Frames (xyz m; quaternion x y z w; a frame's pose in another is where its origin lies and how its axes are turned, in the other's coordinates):
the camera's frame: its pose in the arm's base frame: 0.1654 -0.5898 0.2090 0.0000 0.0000 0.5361 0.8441
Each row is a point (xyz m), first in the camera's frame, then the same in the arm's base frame.
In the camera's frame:
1: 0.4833 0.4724 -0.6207
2: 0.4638 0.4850 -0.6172
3: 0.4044 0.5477 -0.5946
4: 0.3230 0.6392 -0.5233
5: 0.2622 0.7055 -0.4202
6: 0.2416 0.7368 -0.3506
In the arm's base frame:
1: -0.0567 0.0485 -0.4117
2: -0.0764 0.0362 -0.4082
3: -0.1584 0.0091 -0.3856
4: -0.2758 -0.0257 -0.3143
5: -0.3617 -0.0525 -0.2112
6: -0.3988 -0.0579 -0.1416

